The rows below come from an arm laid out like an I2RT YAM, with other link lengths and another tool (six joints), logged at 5 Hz.
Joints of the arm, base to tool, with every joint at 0 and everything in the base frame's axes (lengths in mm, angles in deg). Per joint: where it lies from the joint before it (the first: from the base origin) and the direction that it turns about. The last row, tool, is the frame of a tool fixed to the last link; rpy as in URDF.
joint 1: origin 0 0 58.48 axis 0 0 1
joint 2: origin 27 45.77 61.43 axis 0 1 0
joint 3: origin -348.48 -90.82 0 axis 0 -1 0
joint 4: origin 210.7 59.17 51.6 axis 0 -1 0
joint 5: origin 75.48 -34.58 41.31 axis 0 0 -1
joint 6: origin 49.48 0 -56.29 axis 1 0 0
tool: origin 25 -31 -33 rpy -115.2 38.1 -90
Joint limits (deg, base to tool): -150..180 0..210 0..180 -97..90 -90..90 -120..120
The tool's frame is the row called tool.
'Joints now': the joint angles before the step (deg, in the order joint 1, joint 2, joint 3, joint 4, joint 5, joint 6). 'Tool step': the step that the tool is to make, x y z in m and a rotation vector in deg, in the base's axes. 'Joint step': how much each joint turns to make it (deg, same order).
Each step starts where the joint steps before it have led.
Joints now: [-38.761, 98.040, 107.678, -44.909, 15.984, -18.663]
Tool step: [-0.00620, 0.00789, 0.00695, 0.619, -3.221, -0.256]
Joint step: [0.023, -1.750, -0.211, -0.025, -1.186, 2.300]
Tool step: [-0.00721, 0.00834, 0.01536, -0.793, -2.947, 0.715]
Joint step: [0.067, -1.832, 1.413, -0.623, -1.204, 0.706]
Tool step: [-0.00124, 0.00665, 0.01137, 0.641, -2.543, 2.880]
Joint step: [0.051, -0.788, 2.324, -1.604, -3.497, 0.379]
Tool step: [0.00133, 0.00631, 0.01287, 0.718, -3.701, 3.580]
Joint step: [0.004, -0.549, 2.787, -1.004, -4.512, 0.827]
